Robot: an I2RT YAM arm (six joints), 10 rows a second.
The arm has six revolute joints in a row. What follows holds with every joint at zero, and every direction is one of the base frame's.
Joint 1 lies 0.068 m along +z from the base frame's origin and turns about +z.
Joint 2 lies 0.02 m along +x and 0.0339 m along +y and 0.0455 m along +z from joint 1 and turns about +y.
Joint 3 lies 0.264 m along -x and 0.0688 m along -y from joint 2 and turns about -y.
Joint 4 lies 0.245 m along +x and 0.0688 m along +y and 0.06 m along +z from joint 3 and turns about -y.
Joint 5 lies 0.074 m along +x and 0.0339 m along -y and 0.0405 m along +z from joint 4 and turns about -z.
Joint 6 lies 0.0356 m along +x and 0.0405 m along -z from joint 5 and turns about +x.
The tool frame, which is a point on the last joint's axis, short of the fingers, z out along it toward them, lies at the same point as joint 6; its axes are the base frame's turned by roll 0, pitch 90 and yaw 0 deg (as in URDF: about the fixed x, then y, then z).
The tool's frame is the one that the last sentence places.
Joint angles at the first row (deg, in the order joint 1, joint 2, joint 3, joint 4, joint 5, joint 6):
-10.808, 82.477, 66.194, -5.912, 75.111, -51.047
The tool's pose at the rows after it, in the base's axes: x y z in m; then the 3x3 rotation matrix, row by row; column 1 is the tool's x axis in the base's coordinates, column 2 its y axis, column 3 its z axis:
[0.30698 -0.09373 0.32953], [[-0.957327 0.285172 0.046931], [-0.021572 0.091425 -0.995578], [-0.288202 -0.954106 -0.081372]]
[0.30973 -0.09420 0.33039], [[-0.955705 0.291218 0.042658], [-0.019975 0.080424 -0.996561], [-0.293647 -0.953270 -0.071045]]
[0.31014 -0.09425 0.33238], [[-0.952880 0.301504 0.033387], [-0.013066 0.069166 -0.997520], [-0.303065 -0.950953 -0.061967]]
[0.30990 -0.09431 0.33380], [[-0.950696 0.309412 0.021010], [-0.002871 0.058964 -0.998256], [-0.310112 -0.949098 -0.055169]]
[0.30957 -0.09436 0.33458], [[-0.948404 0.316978 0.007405], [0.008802 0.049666 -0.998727], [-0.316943 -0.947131 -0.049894]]
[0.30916 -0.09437 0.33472], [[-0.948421 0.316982 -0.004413], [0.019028 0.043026 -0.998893], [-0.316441 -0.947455 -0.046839]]
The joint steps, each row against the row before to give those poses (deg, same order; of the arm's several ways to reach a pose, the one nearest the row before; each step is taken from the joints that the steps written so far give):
0.000, 0.875, -0.896, 4.699, 0.612, -3.432
0.021, 0.502, 0.000, 2.492, 0.437, -1.596
0.022, 0.044, 0.000, 1.530, 0.678, -0.852
0.001, -0.023, 0.000, 0.850, 0.788, -0.392
-0.001, 0.001, -0.002, 0.484, 0.829, -0.023
0.000, 0.001, 0.002, 0.022, 0.699, -0.022

